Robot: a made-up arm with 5 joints.
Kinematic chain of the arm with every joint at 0, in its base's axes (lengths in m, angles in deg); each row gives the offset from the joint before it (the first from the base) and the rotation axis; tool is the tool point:
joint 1: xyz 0 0 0.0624 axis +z
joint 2: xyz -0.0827 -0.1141 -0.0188 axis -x
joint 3: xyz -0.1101 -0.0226 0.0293 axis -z
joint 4: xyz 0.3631 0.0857 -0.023 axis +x
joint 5: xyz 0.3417 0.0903 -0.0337 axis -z
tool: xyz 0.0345 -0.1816 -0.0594
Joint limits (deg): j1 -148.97..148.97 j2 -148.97..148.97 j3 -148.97..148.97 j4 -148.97..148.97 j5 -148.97..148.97
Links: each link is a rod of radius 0.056 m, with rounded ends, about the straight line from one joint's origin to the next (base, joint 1, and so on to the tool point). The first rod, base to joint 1, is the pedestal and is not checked.
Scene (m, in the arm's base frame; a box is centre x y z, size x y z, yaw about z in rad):
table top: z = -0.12
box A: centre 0.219 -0.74 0.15 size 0.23 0.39 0.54 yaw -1
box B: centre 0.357 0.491 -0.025 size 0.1 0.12 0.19 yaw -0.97
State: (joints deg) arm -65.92 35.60 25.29 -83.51 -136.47
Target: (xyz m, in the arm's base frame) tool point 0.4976 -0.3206 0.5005
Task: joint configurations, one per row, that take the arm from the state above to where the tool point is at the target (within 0.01 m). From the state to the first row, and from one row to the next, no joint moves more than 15 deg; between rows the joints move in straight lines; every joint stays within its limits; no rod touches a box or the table.
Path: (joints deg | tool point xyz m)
1: -57.59 49.39 30.07 -86.03 -140.64 | -0.2165 -0.7284 0.1916
2: -49.27 63.19 34.86 -88.54 -144.80 | -0.1270 -0.7003 0.3481
3: -40.94 76.98 39.64 -91.06 -148.97 | -0.0194 -0.6198 0.4951
4: -29.05 82.67 35.25 -95.22 -141.45 | 0.1797 -0.5739 0.5128
5: -17.15 88.36 30.86 -99.38 -133.93 | 0.3578 -0.4706 0.5152
6: -5.26 94.05 26.47 -103.54 -126.40 | 0.4976 -0.3207 0.5004

